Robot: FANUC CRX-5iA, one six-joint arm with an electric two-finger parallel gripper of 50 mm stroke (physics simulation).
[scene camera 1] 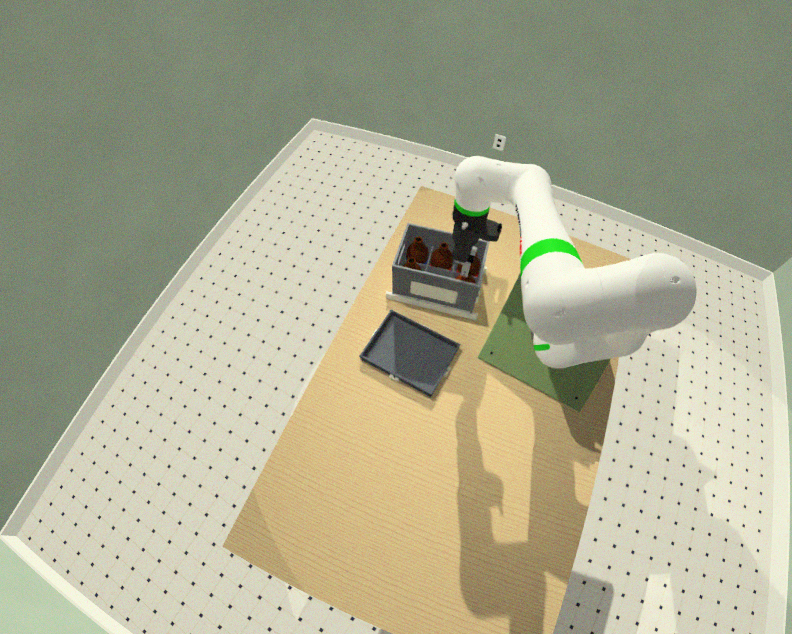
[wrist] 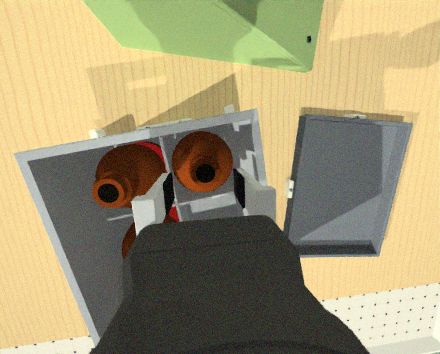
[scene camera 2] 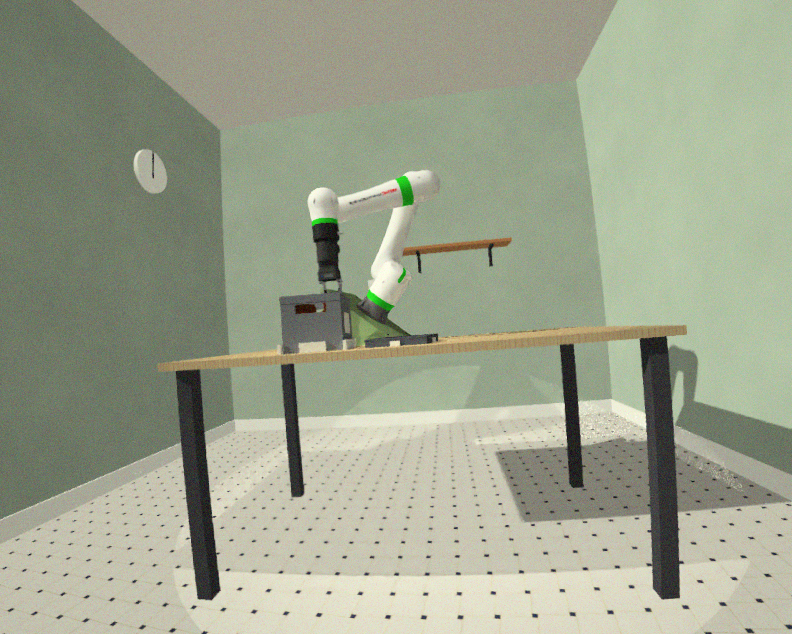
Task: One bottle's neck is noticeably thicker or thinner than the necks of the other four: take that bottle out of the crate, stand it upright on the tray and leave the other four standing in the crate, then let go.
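Frame: origin at the arm's base, x ahead, y right, z down, level; millimetres.
Seen in the pictures: gripper, between the fingertips: [scene camera 1: 467, 268] [wrist: 203, 183]; arm's base, origin of its link: [scene camera 2: 370, 314].
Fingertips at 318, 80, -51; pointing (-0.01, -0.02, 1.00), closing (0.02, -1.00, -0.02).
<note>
Pixels of each thing's top centre, then the offset from my fingertips to it, as dx, dy, dz. "spot": a spot on its surface instead. Level surfaces: height alone.
- grey divided crate, centre of its top: [wrist: 180, 279] [scene camera 1: 442, 252] [scene camera 2: 318, 298] +90, +29, +2
- second bottle, centre of its top: [wrist: 108, 193] [scene camera 1: 472, 251] +4, +82, +14
- third bottle, a spot on its surface: [wrist: 131, 242] spot: +75, +87, +57
- dark grey tray, centre of its top: [wrist: 347, 193] [scene camera 1: 410, 350] [scene camera 2: 404, 336] +83, -251, +151
- wooden table, height of its surface: dz +177
A grey divided crate [scene camera 1: 465, 297] [scene camera 2: 310, 330] [wrist: 200, 121] holds brown bottles. One bottle [wrist: 192, 147] stands in the wrist view's upper right compartment, its dark mouth between my fingers. A second bottle [wrist: 129, 167] is to its left, and part of a third bottle [wrist: 131, 242] shows below that. Two bottles [scene camera 1: 416, 251] [scene camera 1: 443, 256] show clearly in scene camera 1. My gripper [scene camera 1: 469, 261] [scene camera 2: 332, 288] [wrist: 203, 183] is open at the crate's top and holds nothing. It hides part of the crate. The dark grey tray [scene camera 1: 416, 353] [scene camera 2: 422, 339] [wrist: 345, 175] is empty. I cannot tell which neck differs.
The green base mount [scene camera 1: 511, 350] [wrist: 200, 40] stands on the wooden table [scene camera 1: 369, 475] [scene camera 2: 528, 335] [wrist: 45, 90], beside the crate and tray. The crate's walls and inner dividers surround the bottles closely. The tray has a low raised rim.
</note>
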